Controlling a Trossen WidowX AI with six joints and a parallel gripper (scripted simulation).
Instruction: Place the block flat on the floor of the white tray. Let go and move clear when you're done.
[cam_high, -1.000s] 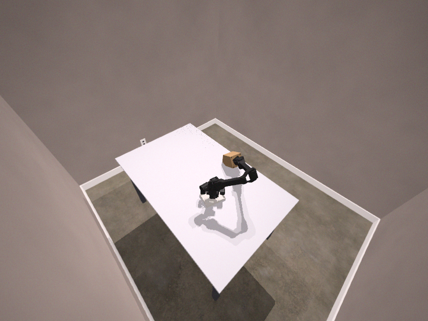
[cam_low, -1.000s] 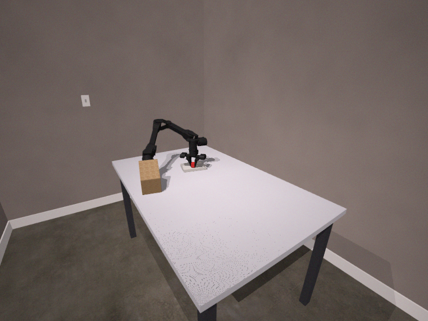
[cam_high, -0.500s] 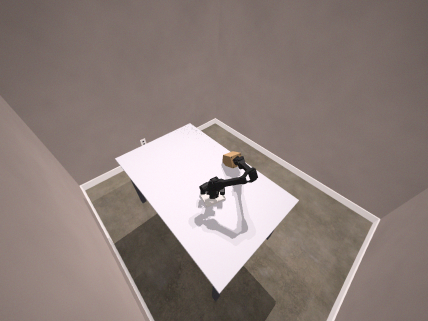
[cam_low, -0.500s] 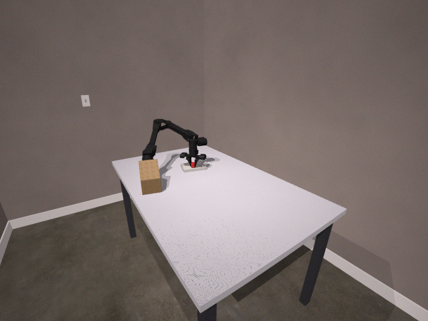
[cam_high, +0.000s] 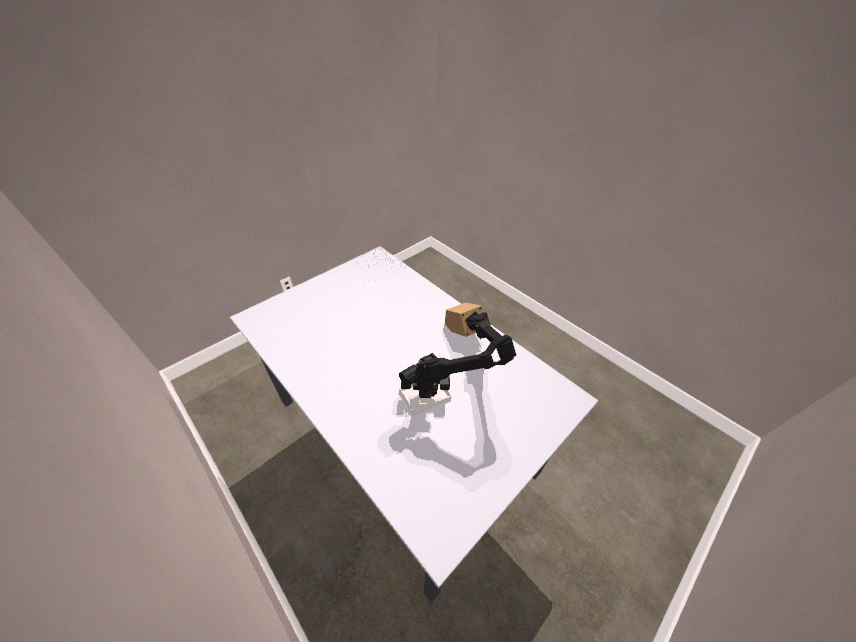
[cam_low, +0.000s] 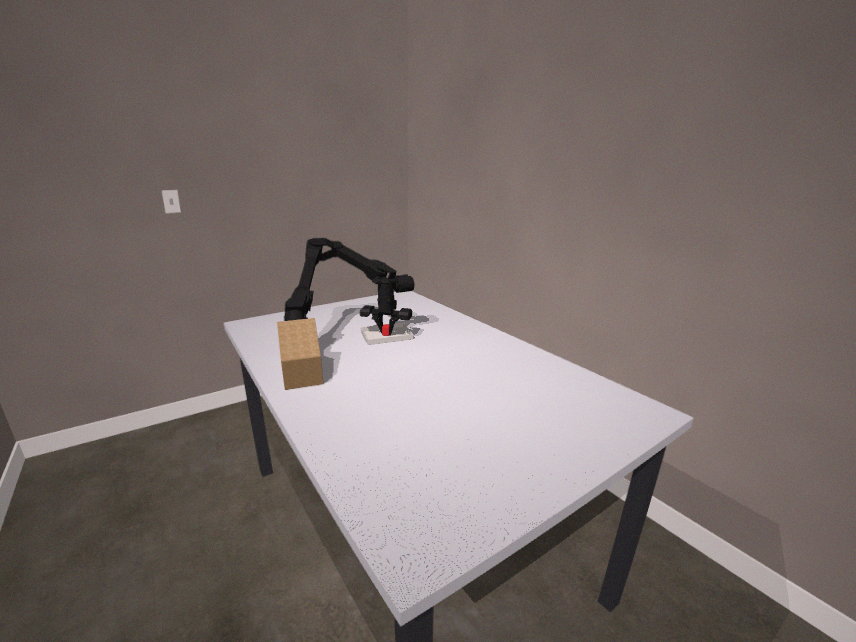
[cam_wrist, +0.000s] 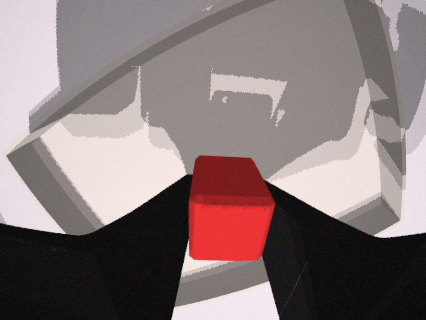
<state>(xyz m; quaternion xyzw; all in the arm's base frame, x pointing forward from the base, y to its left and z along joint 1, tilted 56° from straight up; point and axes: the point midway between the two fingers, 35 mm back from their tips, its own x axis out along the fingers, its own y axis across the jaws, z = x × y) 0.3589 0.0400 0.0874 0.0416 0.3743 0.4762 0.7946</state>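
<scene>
My hand is 2 cm above the red block. Round my hand: white tray (3 cm below).
</scene>
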